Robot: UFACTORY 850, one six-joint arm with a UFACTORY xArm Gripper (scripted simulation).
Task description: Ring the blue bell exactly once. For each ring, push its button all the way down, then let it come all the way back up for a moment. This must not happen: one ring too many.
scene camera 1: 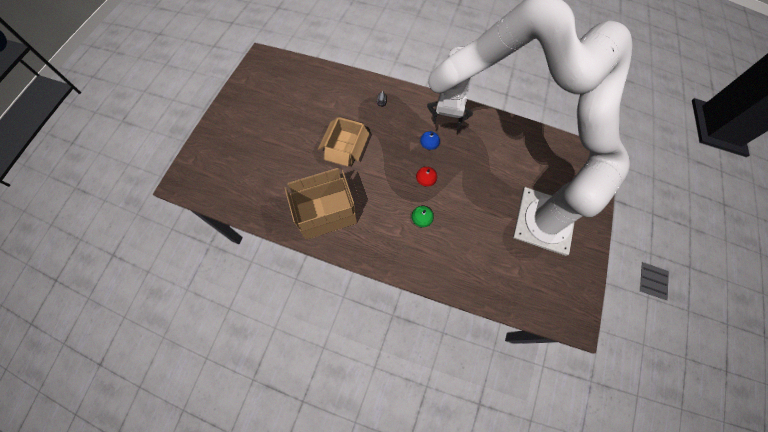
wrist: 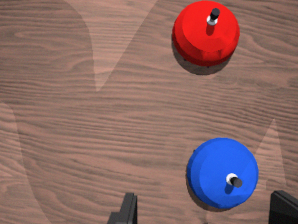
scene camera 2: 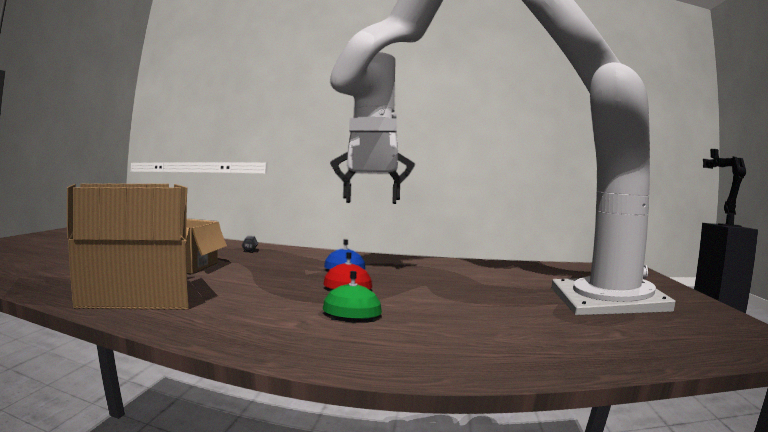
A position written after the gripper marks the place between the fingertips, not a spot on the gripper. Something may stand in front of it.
Note:
In view: the gripper (scene camera 2: 371,203), a green bell (scene camera 2: 353,303) and a red bell (scene camera 2: 339,275).
The red bell also shows in the wrist view (wrist: 204,40). The wrist view does not show the green bell: it is out of frame.

